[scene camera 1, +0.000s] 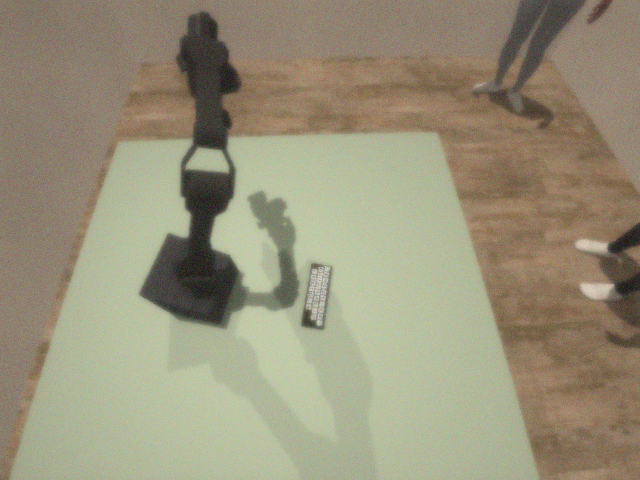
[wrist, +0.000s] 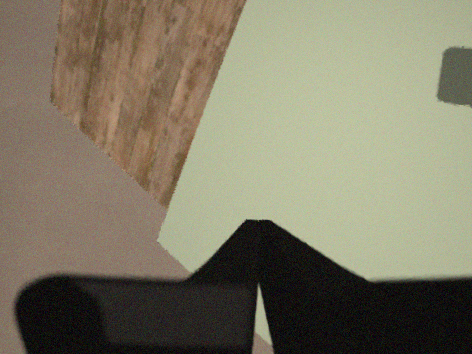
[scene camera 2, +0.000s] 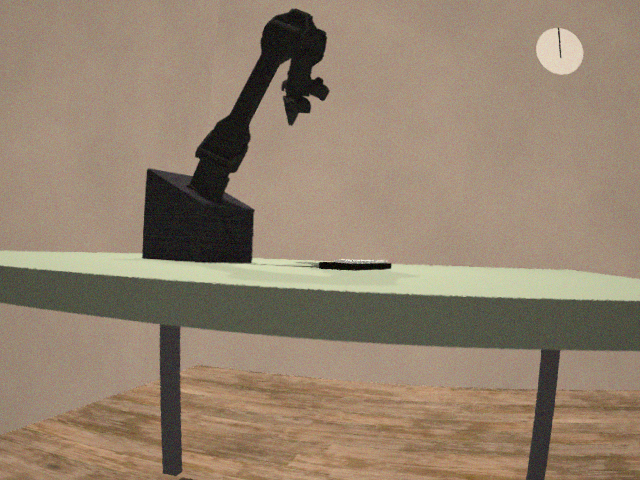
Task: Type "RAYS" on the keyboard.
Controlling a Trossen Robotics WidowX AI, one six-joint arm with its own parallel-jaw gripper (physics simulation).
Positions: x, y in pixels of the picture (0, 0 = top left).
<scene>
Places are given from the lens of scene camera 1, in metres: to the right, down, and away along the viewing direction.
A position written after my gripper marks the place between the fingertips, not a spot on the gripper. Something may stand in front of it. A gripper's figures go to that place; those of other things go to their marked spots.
my gripper (scene camera 1: 206, 106): -0.29, -0.35, 0.78
black keyboard (scene camera 1: 306, 321): -0.04, 0.23, 0.88
</scene>
